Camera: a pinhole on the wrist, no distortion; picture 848 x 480 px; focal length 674.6 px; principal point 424.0 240.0 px. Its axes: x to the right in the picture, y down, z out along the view. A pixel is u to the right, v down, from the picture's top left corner.
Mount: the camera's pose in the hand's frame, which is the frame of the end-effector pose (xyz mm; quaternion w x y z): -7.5 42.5 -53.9 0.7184 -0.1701 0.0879 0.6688
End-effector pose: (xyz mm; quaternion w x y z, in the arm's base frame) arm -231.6 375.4 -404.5 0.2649 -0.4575 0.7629 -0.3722
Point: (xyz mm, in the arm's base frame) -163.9 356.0 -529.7
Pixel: 245 143
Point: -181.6 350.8 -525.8
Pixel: 272 94
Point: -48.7 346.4 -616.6
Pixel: 229 227
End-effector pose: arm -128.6 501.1 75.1 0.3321 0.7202 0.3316 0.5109
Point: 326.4 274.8 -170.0
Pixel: 83 375
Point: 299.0 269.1 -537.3
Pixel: outside the picture
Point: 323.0 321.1 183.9
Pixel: 459 131
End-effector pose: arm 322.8 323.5 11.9 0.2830 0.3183 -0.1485 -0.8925
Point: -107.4 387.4 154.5
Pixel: outside the picture
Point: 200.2 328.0 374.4
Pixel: 273 311
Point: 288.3 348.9 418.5
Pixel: 333 464
